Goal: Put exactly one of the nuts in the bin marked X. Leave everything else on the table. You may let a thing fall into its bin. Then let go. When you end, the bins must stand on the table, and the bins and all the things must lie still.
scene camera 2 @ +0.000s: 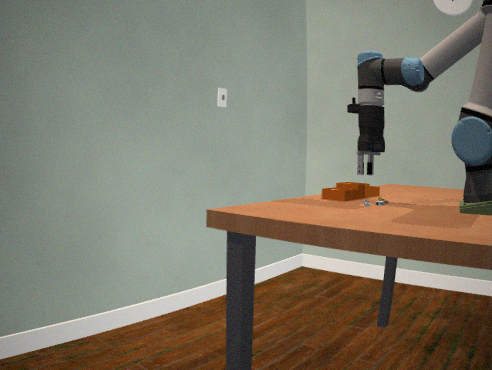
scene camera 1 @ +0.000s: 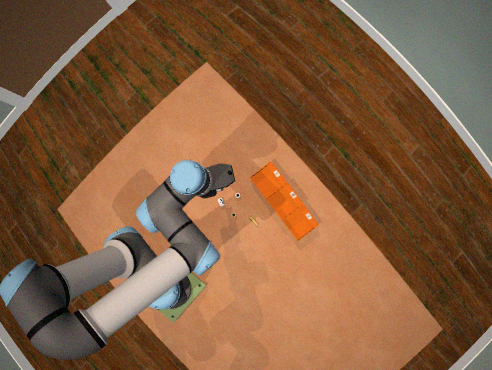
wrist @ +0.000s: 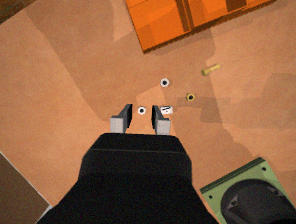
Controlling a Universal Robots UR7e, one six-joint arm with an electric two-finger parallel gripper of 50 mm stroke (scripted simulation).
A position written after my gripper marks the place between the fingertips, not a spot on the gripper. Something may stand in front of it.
In view: my gripper (scene camera 2: 365, 174).
My gripper also shows in the wrist view (wrist: 142, 112).
